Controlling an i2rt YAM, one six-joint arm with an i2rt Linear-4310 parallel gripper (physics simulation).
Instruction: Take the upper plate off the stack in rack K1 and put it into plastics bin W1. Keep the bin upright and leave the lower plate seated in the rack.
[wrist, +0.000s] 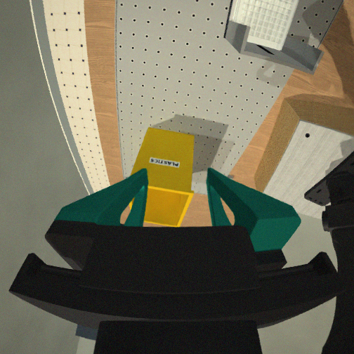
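Observation:
My gripper (176, 174) is open, its two green fingers apart with nothing held between them. The yellow plastics bin (169, 145) shows beyond and between the fingertips, its label reading upside down in the view and its open mouth towards the bottom of the view. It looks upright. A white gridded plate (265, 20) sits in grey rack K1 (287, 57) at the top right, away from the fingers. The rack is cut off by the frame edge, and whether a second plate lies beneath cannot be told.
A grey perforated board (170, 75) runs under the rack and beside the bin, on a wooden table (102, 90). A wood-sided block with a pale top (295, 160) stands at the right. Black arm parts (342, 240) show at the right edge. A dotted cream strip (70, 77) runs along the left.

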